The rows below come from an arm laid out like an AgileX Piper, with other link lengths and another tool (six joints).
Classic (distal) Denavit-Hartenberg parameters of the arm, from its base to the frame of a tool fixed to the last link. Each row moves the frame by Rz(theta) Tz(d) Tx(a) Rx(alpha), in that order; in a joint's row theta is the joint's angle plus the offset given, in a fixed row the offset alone. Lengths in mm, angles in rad.
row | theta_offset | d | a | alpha
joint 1 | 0 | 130.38 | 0 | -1.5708
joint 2 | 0.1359 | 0 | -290.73 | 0
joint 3 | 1.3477 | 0 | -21.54 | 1.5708
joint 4 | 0 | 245.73 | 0 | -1.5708
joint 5 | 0 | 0 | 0 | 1.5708
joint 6 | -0.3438 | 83.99 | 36.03 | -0.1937
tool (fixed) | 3.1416 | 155.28 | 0 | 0
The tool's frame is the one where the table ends.
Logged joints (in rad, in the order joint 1, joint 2, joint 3, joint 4, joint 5, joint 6), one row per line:
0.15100, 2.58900, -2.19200, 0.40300, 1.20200, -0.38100
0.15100, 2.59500, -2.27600, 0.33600, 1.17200, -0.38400
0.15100, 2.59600, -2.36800, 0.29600, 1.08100, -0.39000
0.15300, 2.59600, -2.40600, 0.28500, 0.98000, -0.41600
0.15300, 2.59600, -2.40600, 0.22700, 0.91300, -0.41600
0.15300, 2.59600, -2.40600, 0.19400, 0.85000, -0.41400
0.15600, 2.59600, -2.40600, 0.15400, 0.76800, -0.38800
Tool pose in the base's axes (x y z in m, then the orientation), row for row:
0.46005, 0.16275, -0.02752, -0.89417, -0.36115, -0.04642, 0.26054
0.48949, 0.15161, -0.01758, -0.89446, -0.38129, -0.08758, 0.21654
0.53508, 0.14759, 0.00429, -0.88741, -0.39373, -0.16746, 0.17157
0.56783, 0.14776, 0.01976, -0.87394, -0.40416, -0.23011, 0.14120
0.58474, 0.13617, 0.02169, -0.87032, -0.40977, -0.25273, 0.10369
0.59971, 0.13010, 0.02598, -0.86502, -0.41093, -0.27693, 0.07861
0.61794, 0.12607, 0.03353, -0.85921, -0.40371, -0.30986, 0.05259
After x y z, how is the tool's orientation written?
As a quaternion, x y z w.
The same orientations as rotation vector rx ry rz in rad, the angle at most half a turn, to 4 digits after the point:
-2.4214, -0.9780, -0.1257
-2.4784, -1.0565, -0.2427
-2.5192, -1.1177, -0.4754
-2.5232, -1.1669, -0.6644
-2.5672, -1.2087, -0.7455
-2.5894, -1.2301, -0.8290
-2.6125, -1.2275, -0.9422

